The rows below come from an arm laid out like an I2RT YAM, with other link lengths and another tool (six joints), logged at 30 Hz.
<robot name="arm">
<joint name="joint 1" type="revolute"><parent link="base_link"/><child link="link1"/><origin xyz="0.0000 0.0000 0.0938" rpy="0.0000 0.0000 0.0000"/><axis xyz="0 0 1"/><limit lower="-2.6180" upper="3.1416"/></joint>
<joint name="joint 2" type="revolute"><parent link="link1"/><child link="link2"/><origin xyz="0.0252 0.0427 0.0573" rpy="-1.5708 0.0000 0.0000"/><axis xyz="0 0 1"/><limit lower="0.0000" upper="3.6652"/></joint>
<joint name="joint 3" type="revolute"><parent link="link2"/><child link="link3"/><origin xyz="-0.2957 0.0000 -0.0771" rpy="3.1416 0.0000 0.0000"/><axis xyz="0 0 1"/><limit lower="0.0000" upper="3.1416"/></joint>
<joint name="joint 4" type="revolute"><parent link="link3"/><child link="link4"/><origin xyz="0.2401 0.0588 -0.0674" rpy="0.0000 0.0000 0.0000"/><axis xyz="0 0 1"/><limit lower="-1.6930" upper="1.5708"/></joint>
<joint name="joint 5" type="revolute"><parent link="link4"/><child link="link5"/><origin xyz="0.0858 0.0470 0.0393" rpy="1.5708 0.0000 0.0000"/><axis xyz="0 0 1"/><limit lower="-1.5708" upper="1.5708"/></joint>
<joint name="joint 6" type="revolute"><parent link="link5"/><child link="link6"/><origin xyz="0.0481 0.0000 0.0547" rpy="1.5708 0.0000 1.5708"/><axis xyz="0 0 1"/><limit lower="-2.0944" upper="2.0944"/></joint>
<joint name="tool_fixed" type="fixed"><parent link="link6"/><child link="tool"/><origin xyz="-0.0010 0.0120 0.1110" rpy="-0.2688 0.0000 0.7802"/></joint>
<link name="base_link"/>
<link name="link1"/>
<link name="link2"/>
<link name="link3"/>
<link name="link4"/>
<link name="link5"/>
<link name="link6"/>
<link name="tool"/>
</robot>
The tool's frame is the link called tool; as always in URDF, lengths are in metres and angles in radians.
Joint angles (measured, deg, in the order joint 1, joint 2, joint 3, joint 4, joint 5, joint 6), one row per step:
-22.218, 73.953, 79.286, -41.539, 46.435, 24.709
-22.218, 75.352, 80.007, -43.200, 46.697, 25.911
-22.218, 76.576, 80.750, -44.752, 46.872, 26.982
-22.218, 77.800, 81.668, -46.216, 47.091, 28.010
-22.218, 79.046, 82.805, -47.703, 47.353, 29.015
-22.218, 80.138, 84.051, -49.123, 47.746, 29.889
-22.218, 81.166, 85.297, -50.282, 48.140, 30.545
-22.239, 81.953, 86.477, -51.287, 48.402, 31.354
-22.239, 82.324, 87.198, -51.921, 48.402, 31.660
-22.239, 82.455, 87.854, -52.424, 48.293, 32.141
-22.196, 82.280, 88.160, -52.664, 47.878, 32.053
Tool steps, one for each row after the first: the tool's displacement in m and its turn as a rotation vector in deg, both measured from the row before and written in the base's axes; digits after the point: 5 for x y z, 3 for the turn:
0.00187, -0.00116, -0.00657, 1.015, 1.169, -0.710
0.00149, -0.00084, -0.00527, 0.894, 0.988, -0.602
0.00167, -0.00102, -0.00382, 0.737, 0.799, -0.628
0.00179, -0.00116, -0.00251, 0.620, 0.674, -0.658
0.00122, -0.00122, -0.00066, 0.368, 0.520, -0.694
0.00159, -0.00140, 0.00025, 0.195, 0.411, -0.590
0.00126, -0.00110, 0.00127, 0.171, -0.061, -0.592
0.00066, -0.00023, 0.00109, 0.149, -0.001, -0.148
0.00031, 0.00016, 0.00212, 0.131, -0.466, -0.160
0.00013, 0.00109, 0.00175, 0.177, -0.262, 0.369

